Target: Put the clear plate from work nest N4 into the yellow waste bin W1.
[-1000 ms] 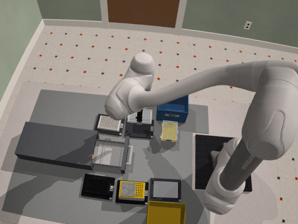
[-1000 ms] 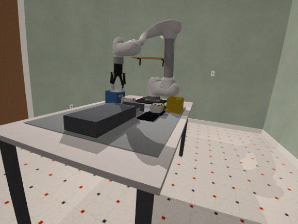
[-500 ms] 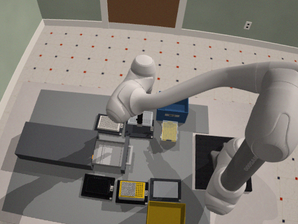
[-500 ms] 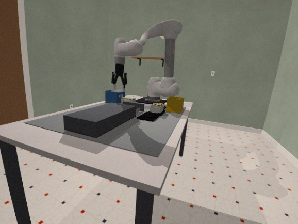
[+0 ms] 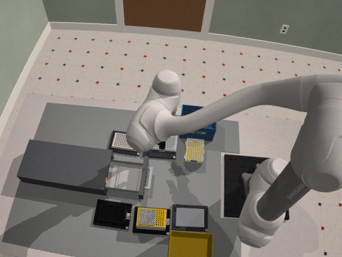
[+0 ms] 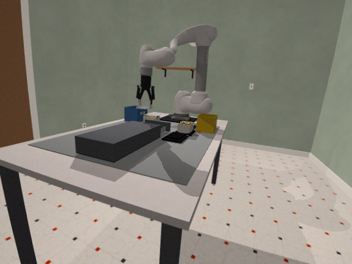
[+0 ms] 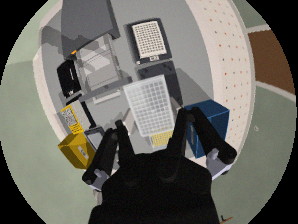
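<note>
Now: hand 10 cm past the yellow bin W1, 48 cm to the right of it and 13 cm above it. The rest, counted from my hand: nest 1 cm ahead, 5 cm to the right, 16 cm below; clear well plate 2 cm below; white plate 18 cm ahead, 7 cm to the right, 15 cm below.
</note>
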